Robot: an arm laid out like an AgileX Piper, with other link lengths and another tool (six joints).
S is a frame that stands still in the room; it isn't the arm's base.
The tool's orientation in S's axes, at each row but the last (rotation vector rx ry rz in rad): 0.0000 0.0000 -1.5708; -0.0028 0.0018 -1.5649; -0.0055 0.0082 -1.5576; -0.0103 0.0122 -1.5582; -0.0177 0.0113 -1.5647; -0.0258 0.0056 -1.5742; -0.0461 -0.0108 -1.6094; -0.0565 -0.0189 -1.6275; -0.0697 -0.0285 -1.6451; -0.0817 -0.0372 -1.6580
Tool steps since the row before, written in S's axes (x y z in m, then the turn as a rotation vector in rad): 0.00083 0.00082 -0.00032 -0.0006 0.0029 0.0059; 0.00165 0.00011 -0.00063 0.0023 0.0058 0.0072; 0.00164 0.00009 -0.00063 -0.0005 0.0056 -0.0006; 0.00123 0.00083 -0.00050 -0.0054 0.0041 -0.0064; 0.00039 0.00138 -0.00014 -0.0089 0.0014 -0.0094; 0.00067 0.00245 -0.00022 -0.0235 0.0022 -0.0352; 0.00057 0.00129 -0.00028 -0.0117 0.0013 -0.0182; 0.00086 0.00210 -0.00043 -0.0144 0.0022 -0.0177; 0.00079 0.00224 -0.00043 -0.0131 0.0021 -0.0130; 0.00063 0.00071 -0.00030 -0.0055 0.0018 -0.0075
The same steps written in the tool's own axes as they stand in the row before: -0.00082 0.00083 -0.00032 -0.0029 -0.0006 0.0059; -0.00010 0.00165 -0.00063 -0.0058 0.0023 0.0072; -0.00007 0.00165 -0.00062 -0.0056 -0.0004 -0.0006; -0.00081 0.00125 -0.00048 -0.0042 -0.0053 -0.0065; -0.00138 0.00040 -0.00013 -0.0015 -0.0087 -0.0096; -0.00245 0.00067 -0.00018 -0.0026 -0.0228 -0.0356; -0.00132 0.00052 -0.00022 -0.0015 -0.0113 -0.0184; -0.00216 0.00075 -0.00031 -0.0022 -0.0141 -0.0179; -0.00231 0.00063 -0.00027 -0.0019 -0.0129 -0.0132; -0.00078 0.00057 -0.00023 -0.0019 -0.0055 -0.0075
